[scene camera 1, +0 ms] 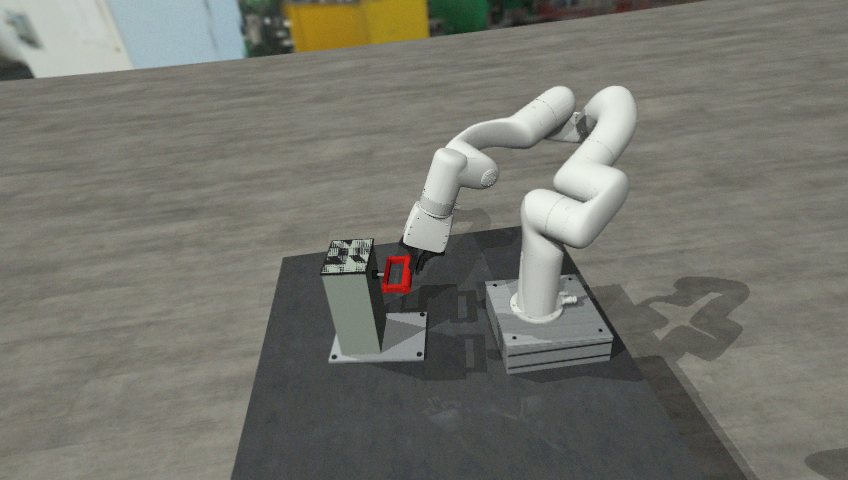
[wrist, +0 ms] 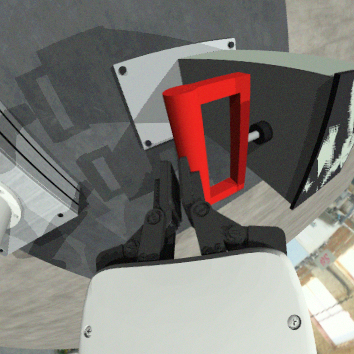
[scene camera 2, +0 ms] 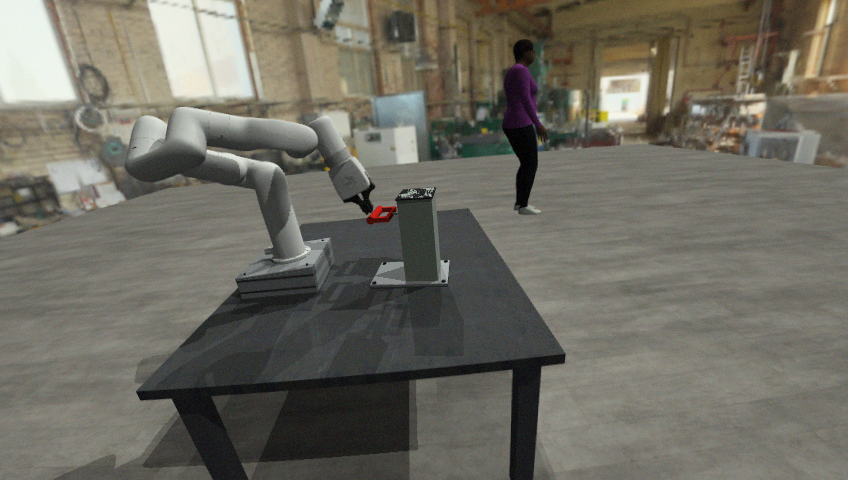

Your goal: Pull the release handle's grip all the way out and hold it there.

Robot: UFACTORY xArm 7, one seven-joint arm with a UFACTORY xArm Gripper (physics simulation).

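The release handle's red grip point(scene camera 1: 406, 275) point(scene camera 2: 373, 218) point(wrist: 185, 117) is a rectangular loop with a thick outer bar. A short stretch of pale shaft point(wrist: 254, 136) shows between the loop and the black collar point(wrist: 264, 131) on the grey-green post point(scene camera 1: 353, 315) point(scene camera 2: 418, 243) point(wrist: 295, 100). My gripper point(scene camera 1: 419, 267) point(scene camera 2: 367, 209) point(wrist: 177, 170) is shut, its fingers nearly together with no bar between them. It is on the robot-base side of the outer bar. In the wrist view one finger overlaps the bar's lower part; whether they touch is unclear.
The post stands on a pale bolted plate point(scene camera 1: 411, 342) point(scene camera 2: 389, 274) point(wrist: 142, 92) on the dark table point(scene camera 1: 333, 422) point(scene camera 2: 493, 333). The arm's pale base block point(scene camera 1: 556, 353) point(scene camera 2: 279, 282) point(wrist: 42, 210) is on the grip's side of the post. A person point(scene camera 2: 520, 98) stands beyond the table.
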